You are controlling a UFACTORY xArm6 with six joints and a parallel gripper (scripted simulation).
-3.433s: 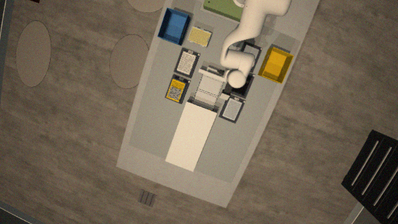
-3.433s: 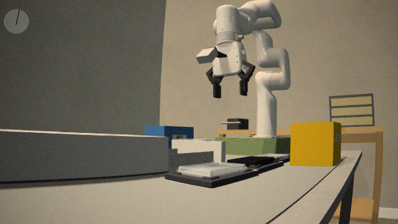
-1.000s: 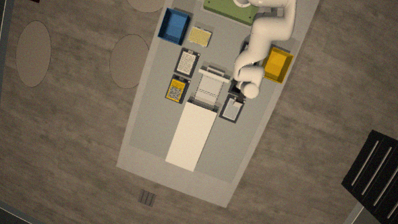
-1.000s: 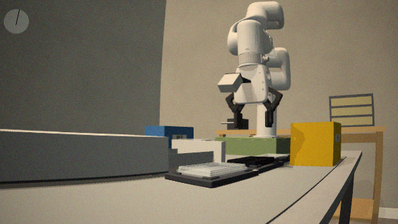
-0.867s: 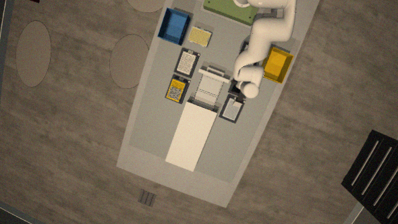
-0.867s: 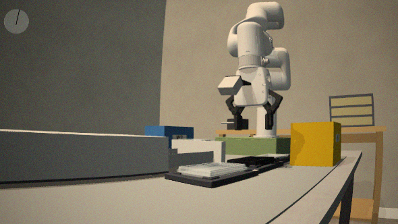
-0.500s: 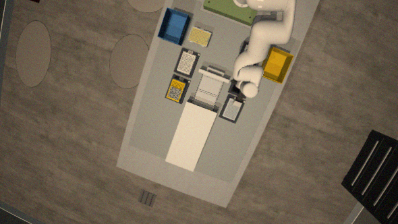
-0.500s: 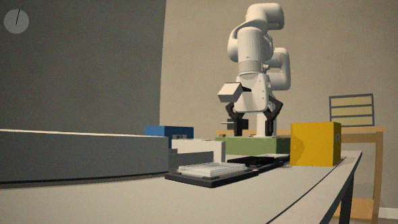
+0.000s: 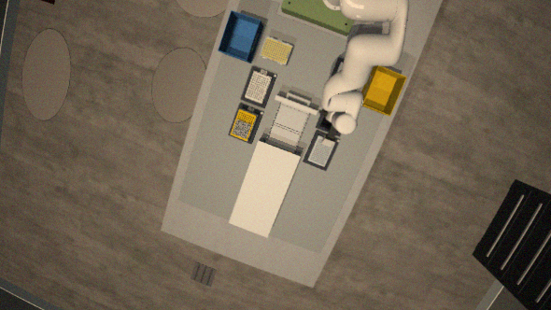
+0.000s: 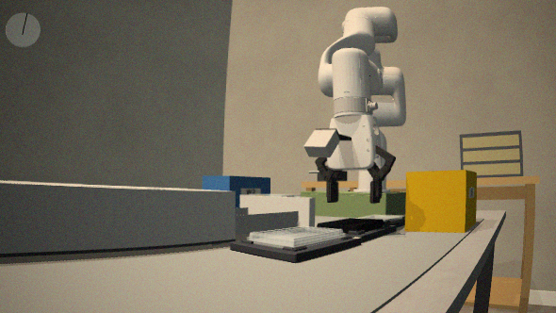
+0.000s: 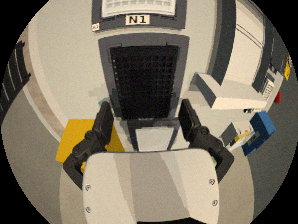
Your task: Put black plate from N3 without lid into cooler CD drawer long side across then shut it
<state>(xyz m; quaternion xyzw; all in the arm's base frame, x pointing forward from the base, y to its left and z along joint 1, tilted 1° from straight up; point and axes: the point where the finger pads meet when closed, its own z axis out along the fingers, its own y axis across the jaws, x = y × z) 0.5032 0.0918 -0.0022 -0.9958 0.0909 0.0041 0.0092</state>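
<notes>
The black plate is 5 cm below my hand. The rest, counted from my hand: yellow bin: 17 cm to the left, 15 cm behind, 3 cm below; yellow tip box: 40 cm to the right, 10 cm ahead, 2 cm below; drawer: 20 cm to the right, 8 cm ahead, 5 cm below.
</notes>
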